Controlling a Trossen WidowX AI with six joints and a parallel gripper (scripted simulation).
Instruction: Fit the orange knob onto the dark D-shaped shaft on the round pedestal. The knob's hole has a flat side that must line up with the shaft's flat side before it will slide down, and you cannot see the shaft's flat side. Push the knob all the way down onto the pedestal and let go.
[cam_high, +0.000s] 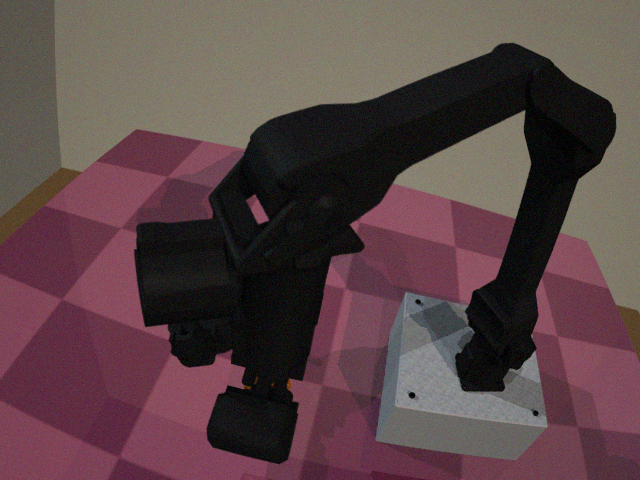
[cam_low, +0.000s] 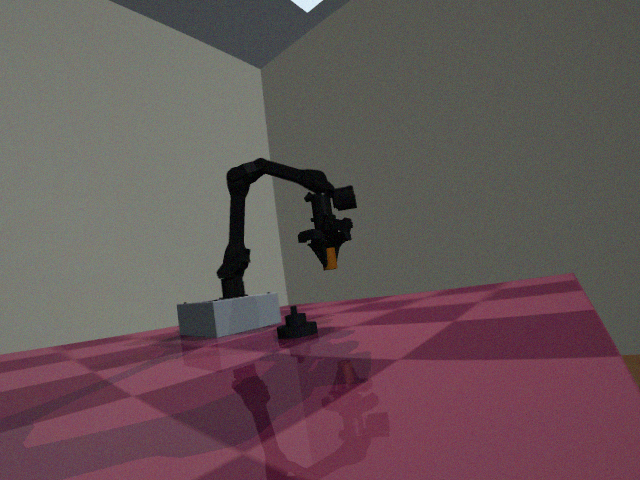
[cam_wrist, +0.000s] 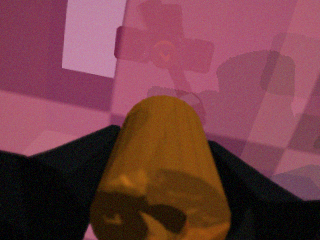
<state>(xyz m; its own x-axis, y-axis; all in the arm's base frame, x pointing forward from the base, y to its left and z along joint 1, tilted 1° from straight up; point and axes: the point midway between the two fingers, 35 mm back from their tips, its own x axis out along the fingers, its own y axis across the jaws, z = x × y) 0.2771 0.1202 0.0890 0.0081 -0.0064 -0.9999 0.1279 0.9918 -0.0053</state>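
Right now my gripper tip is 40 mm short of the round pedestal, 250 mm to the left of it and 110 mm above it. Round my gripper tip: orange knob (20 mm above).
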